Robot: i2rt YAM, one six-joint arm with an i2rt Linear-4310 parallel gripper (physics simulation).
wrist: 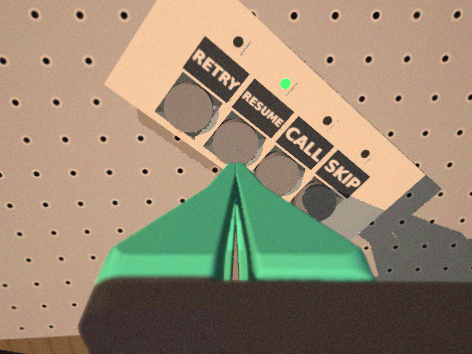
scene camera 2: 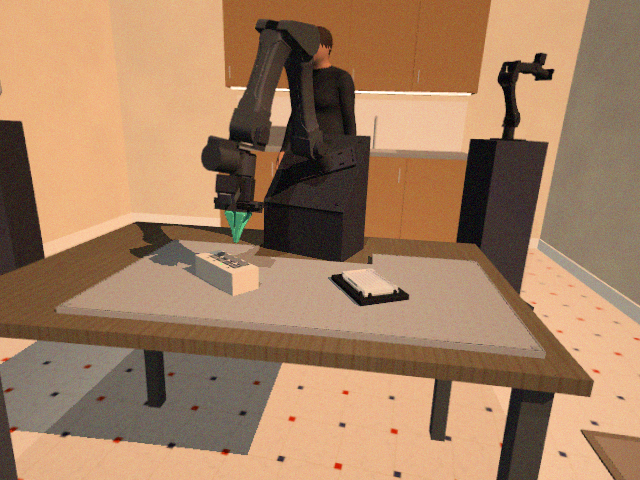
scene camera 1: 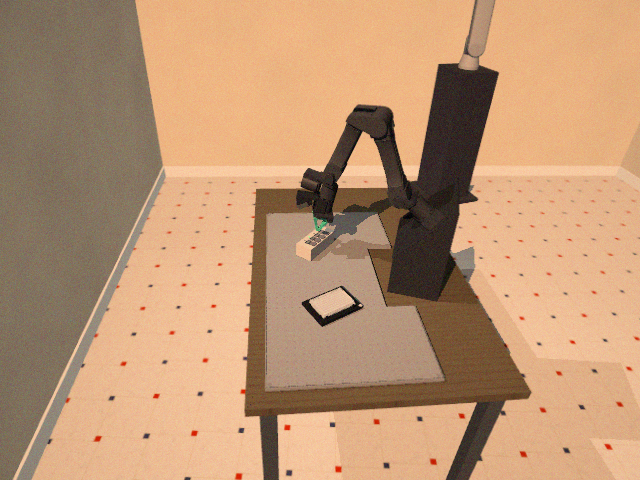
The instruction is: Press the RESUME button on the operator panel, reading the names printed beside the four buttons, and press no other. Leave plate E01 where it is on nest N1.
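Frame: origin at the arm's base, x ahead, y left, z up, level; centimetres.
Seen in the pictures: gripper, fingertip midpoint: (wrist: 235,176) (scene camera 2: 236,242) (scene camera 1: 317,230); arm's base at its link origin: (scene camera 2: 324,165) (scene camera 1: 428,217).
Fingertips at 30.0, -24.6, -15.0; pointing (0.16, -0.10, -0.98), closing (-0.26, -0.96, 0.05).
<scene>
Offsets run from my fingertips to a thing's middle, as dx, dy, dz. Level surfaces: height alone.
The cream operator panel {-0.4, -2.5, -7.1} (scene camera 1: 305,251) (scene camera 2: 217,274) (wrist: 150,45) lies on the grey mat. In the wrist view its round grey buttons are labelled RETRY {+2.2, +1.6, -4.7} (wrist: 188,107), RESUME {-0.3, -0.2, -4.7} (wrist: 235,141), CALL {-2.7, -1.9, -4.7} (wrist: 278,174) and SKIP {-5.1, -3.7, -4.7} (wrist: 318,201). The small lamp {+2.0, -3.3, -4.5} (wrist: 285,83) beside the RESUME label is lit green; the other lamps are dark. My gripper (scene camera 1: 319,228) (scene camera 2: 236,241) (wrist: 235,176) is shut with nothing between its green fingers. Its tips are above the panel, apart from it, and overlap the RESUME button's lower edge in the wrist view. White plate E01 {+5.9, +30.7, -8.0} (scene camera 1: 332,301) (scene camera 2: 370,282) sits on black nest N1 {+5.9, +30.7, -8.8} (scene camera 1: 323,322) (scene camera 2: 364,300).
The grey perforated mat {dz -9.9} (scene camera 1: 330,356) (scene camera 2: 439,320) lies on the wooden table (scene camera 1: 465,341) (scene camera 2: 289,353). My arm's dark pedestal (scene camera 1: 421,263) (scene camera 2: 305,227) stands at the mat's edge. A person (scene camera 2: 333,103) stands behind it. Another arm (scene camera 2: 510,98) stands on a pedestal at the back right.
</scene>
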